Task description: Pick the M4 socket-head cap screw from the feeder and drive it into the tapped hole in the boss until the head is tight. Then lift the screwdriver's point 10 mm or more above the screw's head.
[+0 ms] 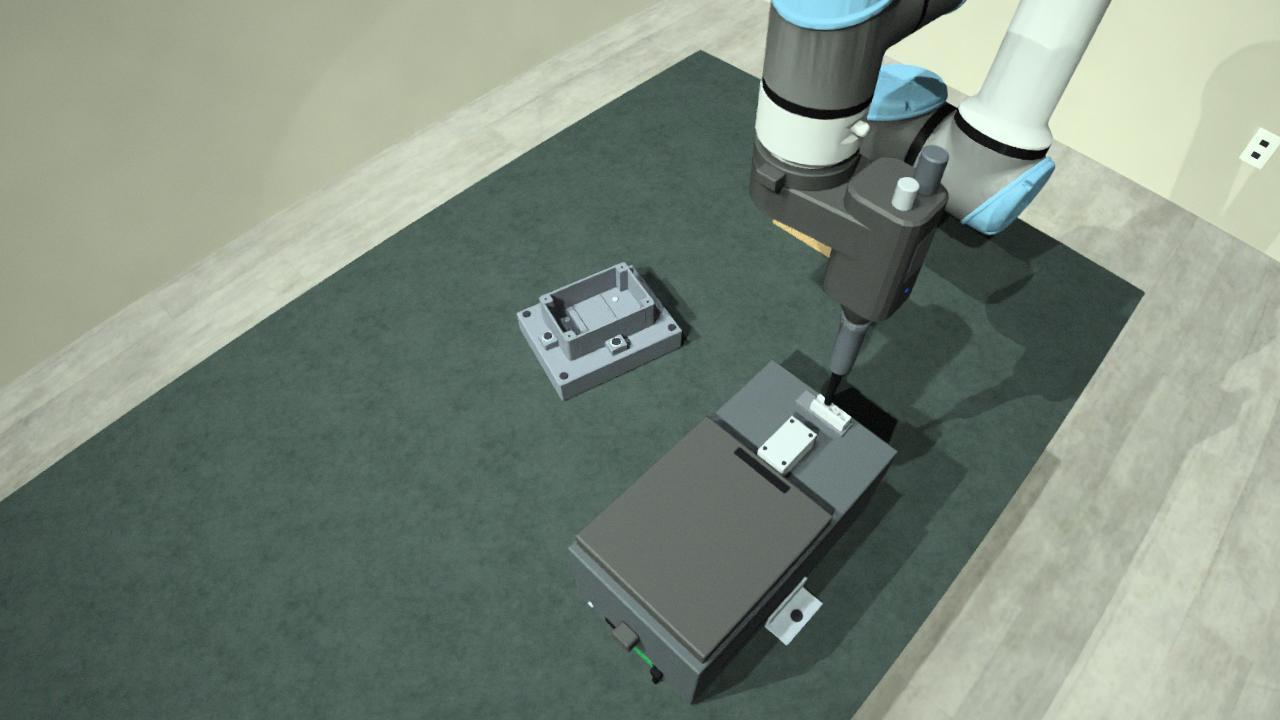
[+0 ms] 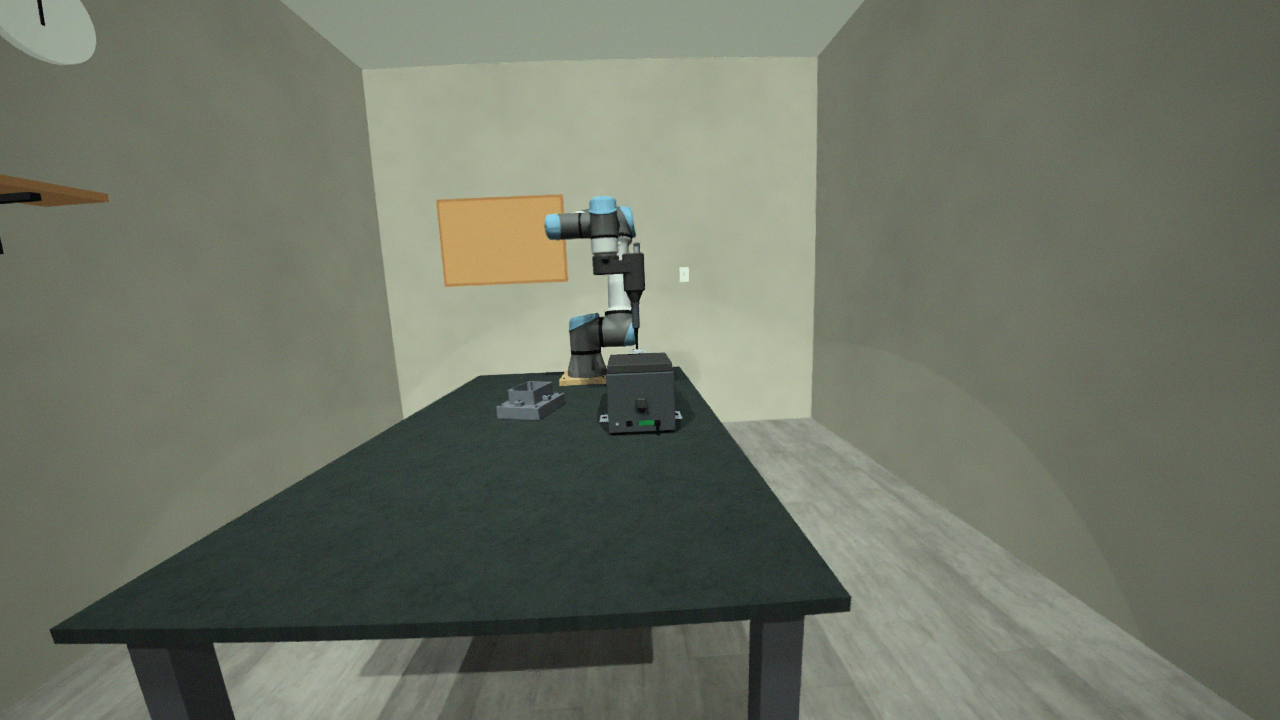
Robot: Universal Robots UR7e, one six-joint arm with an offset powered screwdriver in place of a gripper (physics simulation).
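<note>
A feeder [image 1: 836, 472] is visible, and image 2 shows the feeder [image 2: 658, 388] as well. There is a grey base plate [image 1: 588, 371] too, and image 2 also shows the plate [image 2: 508, 411]. A metal bracket [image 1: 785, 629] is in the scene with them.
</note>
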